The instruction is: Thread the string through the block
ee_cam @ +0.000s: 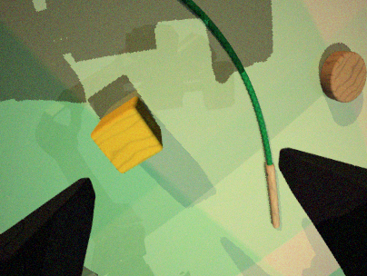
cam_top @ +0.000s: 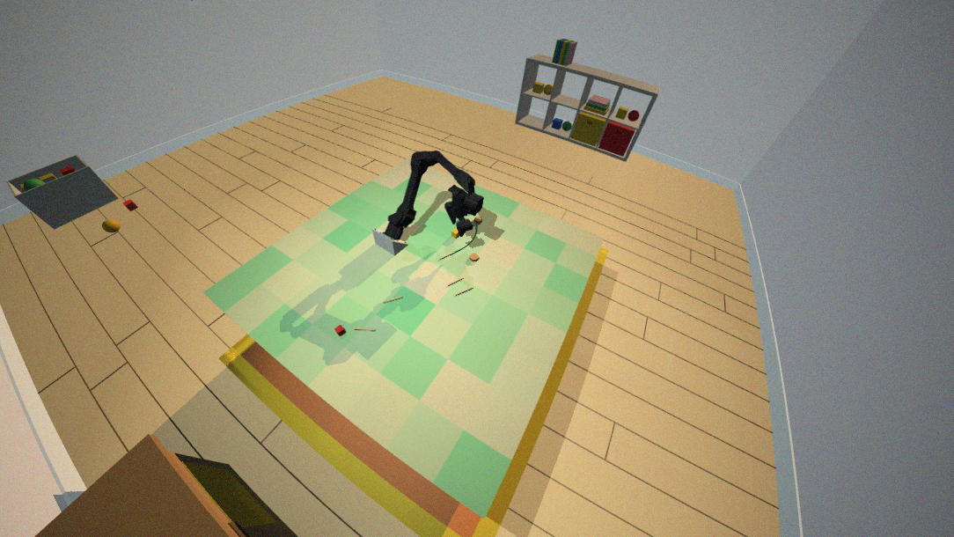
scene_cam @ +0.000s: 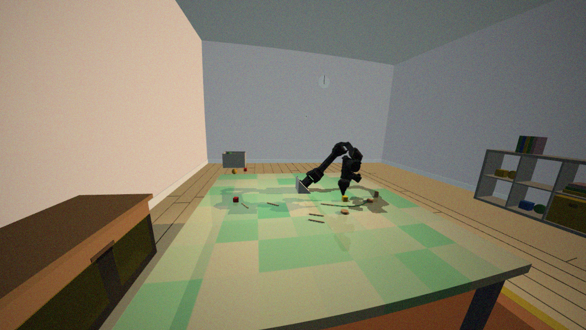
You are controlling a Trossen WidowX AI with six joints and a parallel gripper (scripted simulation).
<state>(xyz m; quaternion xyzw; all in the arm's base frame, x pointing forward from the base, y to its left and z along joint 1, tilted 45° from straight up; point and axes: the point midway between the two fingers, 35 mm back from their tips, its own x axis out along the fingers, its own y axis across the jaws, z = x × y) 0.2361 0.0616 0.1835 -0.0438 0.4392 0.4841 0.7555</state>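
Right now the yellow wooden block is 20 mm behind my gripper tip, 20 mm to the left of it and 50 mm below it. Also, from my gripper tip: wooden disc 120 mm ahead, 70 mm to the right, 50 mm below; thin wooden stick 20 mm ahead, 100 mm to the right, 60 mm below; round wooden button 20 mm ahead, 180 mm to the left, 50 mm below.
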